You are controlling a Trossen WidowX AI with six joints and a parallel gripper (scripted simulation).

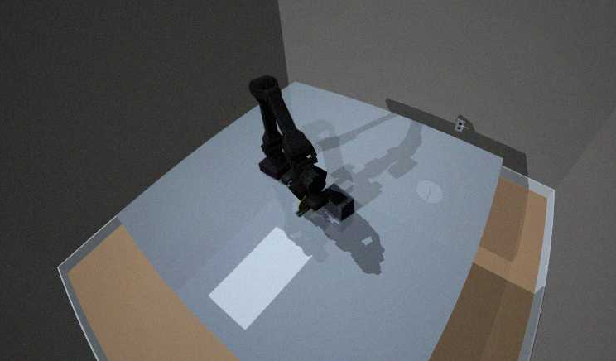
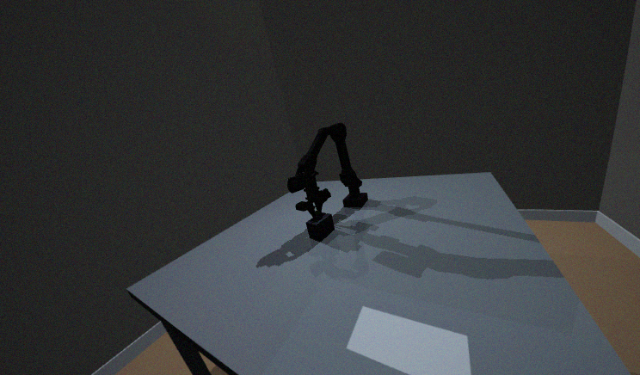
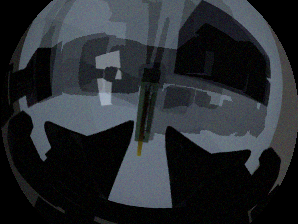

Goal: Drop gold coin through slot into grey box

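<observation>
Right now my gripper tip is 1 cm past the gold coin.
</observation>
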